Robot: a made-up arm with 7 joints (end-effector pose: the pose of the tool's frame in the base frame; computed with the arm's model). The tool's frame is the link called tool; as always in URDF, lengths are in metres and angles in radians.
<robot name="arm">
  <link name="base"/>
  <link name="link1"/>
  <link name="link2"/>
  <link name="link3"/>
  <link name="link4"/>
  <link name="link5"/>
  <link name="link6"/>
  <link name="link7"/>
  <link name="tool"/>
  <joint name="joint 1" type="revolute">
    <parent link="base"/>
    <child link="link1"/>
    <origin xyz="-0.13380 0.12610 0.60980" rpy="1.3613 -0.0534 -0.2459"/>
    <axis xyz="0 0 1"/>
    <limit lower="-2.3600" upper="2.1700" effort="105" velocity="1.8"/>
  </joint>
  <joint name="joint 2" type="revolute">
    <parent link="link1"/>
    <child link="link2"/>
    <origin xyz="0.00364 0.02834 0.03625" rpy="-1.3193 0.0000 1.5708"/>
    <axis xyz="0 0 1"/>
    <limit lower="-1.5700" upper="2.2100" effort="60" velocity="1.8"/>
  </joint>
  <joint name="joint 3" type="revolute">
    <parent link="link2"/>
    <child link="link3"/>
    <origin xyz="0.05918 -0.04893 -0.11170" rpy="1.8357 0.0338 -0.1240"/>
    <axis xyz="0 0 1"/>
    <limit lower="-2.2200" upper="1.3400" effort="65" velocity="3.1"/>
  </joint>
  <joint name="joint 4" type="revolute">
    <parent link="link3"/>
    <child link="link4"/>
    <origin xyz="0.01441 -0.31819 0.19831" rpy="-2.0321 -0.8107 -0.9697"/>
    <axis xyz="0 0 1"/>
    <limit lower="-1.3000" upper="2.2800" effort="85" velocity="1.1"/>
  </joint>
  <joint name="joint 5" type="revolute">
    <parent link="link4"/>
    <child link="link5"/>
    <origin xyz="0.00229 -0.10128 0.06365" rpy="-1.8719 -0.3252 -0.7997"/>
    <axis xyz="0 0 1"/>
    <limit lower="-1.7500" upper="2.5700" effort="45" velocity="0.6"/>
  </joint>
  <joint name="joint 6" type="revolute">
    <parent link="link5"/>
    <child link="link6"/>
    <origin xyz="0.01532 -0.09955 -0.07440" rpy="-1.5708 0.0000 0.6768"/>
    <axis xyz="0 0 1"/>
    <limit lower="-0.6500" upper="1.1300" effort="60" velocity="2.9"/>
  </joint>
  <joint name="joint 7" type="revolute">
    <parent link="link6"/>
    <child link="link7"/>
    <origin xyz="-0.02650 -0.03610 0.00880" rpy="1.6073 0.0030 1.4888"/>
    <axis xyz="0 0 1"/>
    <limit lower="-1.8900" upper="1.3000" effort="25" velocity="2.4"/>
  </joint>
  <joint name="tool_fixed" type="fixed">
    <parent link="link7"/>
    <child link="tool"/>
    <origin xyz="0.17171 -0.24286 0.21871" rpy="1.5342 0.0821 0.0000"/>
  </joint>
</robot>
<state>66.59 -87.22 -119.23 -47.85 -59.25 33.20 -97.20</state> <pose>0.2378 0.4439 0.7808 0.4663 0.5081 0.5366 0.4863</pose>
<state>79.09 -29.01 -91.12 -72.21 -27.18 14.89 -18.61</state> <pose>-0.0819 0.3635 1.0203 -0.0360 0.2088 0.7680 0.6045</pose>
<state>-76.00 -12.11 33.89 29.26 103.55 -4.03 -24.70</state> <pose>-0.1543 -0.4751 0.0673 0.2420 -0.9091 0.3326 0.0658</pose>
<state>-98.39 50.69 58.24 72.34 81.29 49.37 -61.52</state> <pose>0.5813 -0.1208 -0.0005 -0.9885 0.0383 -0.0044 0.1465</pose>
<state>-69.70 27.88 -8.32 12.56 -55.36 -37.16 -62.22</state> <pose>0.3073 0.2237 0.1804 -0.7497 -0.5088 -0.1077 0.4091</pose>
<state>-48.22 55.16 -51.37 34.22 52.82 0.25 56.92</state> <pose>0.3950 -0.2313 0.7410 0.4367 0.1369 0.8647 0.2070</pose>
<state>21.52 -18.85 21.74 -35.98 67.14 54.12 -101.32</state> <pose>0.2466 -0.1873 0.5715 -0.3994 0.6590 -0.3639 0.5232</pose>
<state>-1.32 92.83 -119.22 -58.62 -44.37 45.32 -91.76</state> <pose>0.3153 -0.0285 0.8118 -0.2975 0.2446 -0.3983 0.8324</pose>
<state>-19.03 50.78 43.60 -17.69 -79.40 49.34 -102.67</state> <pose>0.0872 0.3662 1.1010 0.0899 0.1131 0.6813 0.7177</pose>
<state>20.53 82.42 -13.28 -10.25 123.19 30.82 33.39</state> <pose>-0.2627 0.1168 0.9040 -0.4228 -0.3007 0.8053 0.2868</pose>
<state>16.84 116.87 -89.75 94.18 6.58 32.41 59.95</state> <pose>0.2793 0.2233 1.3051 0.4174 0.5495 0.6360 0.3453</pose>
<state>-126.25 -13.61 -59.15 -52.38 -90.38 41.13 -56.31</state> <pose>-0.3977 0.3691 0.1375 -0.6766 -0.6496 0.1907 0.2895</pose>
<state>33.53 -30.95 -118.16 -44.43 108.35 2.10 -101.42</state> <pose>0.0213 -0.3711 0.4178 -0.6684 0.6266 -0.3984 0.0431</pose>
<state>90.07 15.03 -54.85 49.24 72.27 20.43 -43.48</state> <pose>-0.1057 -0.1911 1.4542 0.4099 -0.0991 0.9055 0.0478</pose>
